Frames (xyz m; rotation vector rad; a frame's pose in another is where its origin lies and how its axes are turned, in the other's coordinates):
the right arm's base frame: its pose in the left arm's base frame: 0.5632 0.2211 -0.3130 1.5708 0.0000 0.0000
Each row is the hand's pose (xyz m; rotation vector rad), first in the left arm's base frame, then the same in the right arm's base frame.
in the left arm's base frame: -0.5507 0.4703 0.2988 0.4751 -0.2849 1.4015
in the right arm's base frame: -1.1139 0.6118 -0.2492 -0.8191 0.8085 1.2211
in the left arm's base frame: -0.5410 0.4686 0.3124 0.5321 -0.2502 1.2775
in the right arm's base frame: -1.1042 0.6254 -0.2475 -0.8122 0.7405 1.1011
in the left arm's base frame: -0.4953 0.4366 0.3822 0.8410 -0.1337 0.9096
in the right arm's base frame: -1.0585 0.6952 -0.2155 -0.6224 0.5406 0.7270
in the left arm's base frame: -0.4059 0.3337 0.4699 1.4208 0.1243 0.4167
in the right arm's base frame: -0.9691 0.7829 -0.1126 -0.1277 0.3509 0.1896
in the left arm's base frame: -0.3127 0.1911 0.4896 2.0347 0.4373 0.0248
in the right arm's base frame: -0.8759 0.8026 0.0300 0.4851 0.2751 -0.2456
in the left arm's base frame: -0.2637 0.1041 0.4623 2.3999 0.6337 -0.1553
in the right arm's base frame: -0.8269 0.7753 0.1170 0.8748 0.2690 -0.4437
